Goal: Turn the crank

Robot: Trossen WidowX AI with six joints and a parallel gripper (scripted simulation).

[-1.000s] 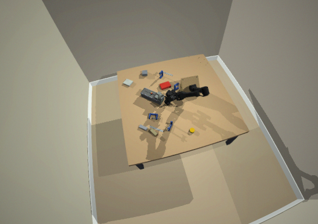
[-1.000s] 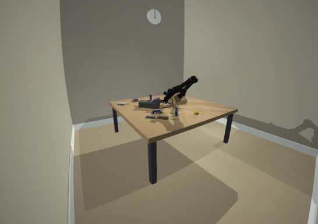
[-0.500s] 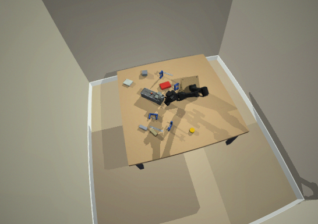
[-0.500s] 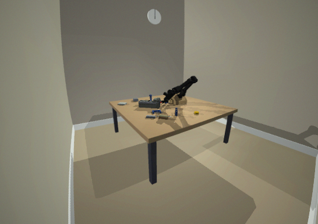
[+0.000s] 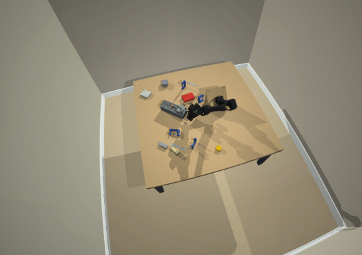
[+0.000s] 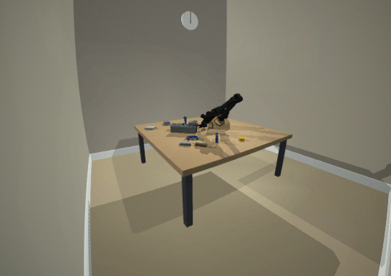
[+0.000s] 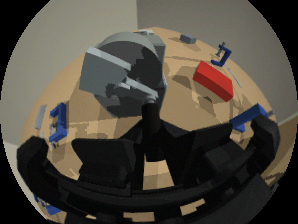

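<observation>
Now: the red pointer 13 cm ahead of my gripper tip, 10 cm to the right of it and 4 cm above it. The rest, counted from my gripper tip: tan block 22 cm ahead, 34 cm to the left, 3 cm below; then dark crank handle 1 cm behind, 1 cm to the left, 3 cm above; then yellow disc 17 cm behind, 42 cm to the left, 4 cm below.
</observation>
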